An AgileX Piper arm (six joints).
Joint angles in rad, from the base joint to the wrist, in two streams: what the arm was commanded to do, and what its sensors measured. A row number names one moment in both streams.
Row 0, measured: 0.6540 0.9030 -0.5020 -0.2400 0.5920 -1.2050
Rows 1 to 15, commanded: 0.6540 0.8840 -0.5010 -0.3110 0.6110 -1.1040; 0.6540 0.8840 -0.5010 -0.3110 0.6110 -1.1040; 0.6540 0.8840 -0.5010 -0.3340 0.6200 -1.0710; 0.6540 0.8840 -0.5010 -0.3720 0.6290 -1.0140; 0.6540 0.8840 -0.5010 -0.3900 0.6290 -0.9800; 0.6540 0.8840 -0.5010 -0.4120 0.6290 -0.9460; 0.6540 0.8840 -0.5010 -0.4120 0.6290 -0.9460; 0.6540 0.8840 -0.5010 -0.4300 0.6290 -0.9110; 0.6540 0.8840 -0.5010 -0.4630 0.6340 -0.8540; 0.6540 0.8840 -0.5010 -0.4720 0.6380 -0.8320; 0.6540 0.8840 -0.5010 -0.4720 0.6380 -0.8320; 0.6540 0.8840 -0.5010 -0.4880 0.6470 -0.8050; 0.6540 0.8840 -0.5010 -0.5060 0.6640 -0.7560; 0.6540 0.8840 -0.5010 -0.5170 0.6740 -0.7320; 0.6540 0.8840 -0.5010 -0.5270 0.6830 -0.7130
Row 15, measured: 0.6540 0.8930 -0.4960 -0.4750 0.6730 -0.7860
